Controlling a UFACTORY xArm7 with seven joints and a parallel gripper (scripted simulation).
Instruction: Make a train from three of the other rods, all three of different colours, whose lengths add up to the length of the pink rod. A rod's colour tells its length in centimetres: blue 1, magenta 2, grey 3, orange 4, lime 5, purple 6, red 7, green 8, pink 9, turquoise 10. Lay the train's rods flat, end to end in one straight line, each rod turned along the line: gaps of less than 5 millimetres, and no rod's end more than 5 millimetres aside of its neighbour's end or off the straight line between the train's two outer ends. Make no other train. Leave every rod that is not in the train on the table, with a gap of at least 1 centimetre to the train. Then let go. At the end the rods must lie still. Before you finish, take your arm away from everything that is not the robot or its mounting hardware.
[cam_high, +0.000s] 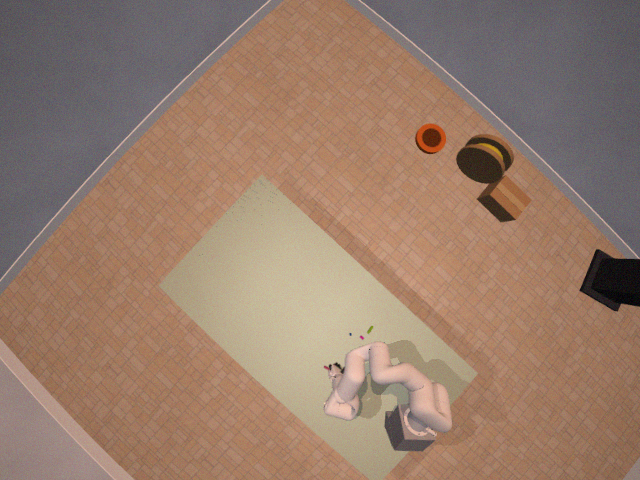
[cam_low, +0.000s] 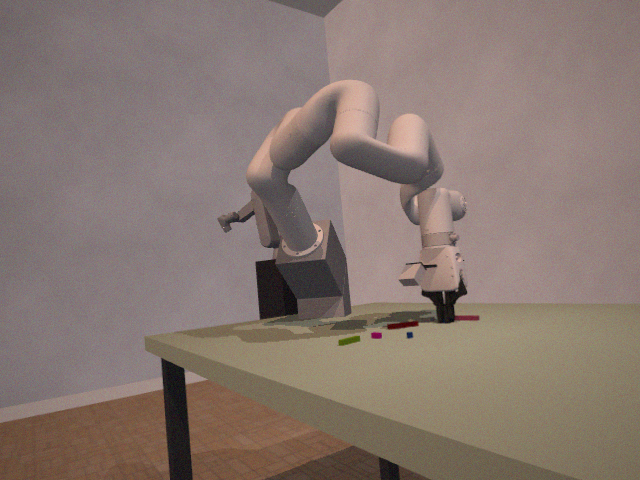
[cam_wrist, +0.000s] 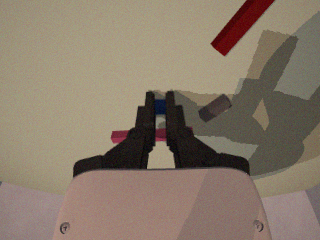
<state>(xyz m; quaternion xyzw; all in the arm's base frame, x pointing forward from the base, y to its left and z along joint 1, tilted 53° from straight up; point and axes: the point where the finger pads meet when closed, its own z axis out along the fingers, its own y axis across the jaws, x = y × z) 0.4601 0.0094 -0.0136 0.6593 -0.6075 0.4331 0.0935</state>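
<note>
The pink rod lies 20 mm ahead of my hand, 40 mm to the left of it and 20 mm below it. Round my hand: grey rod 50 mm behind, 10 mm to the left, 20 mm below; red rod 70 mm behind, 70 mm to the right, 20 mm below; magenta rod 50 mm behind, 210 mm to the right, 20 mm below.
</note>
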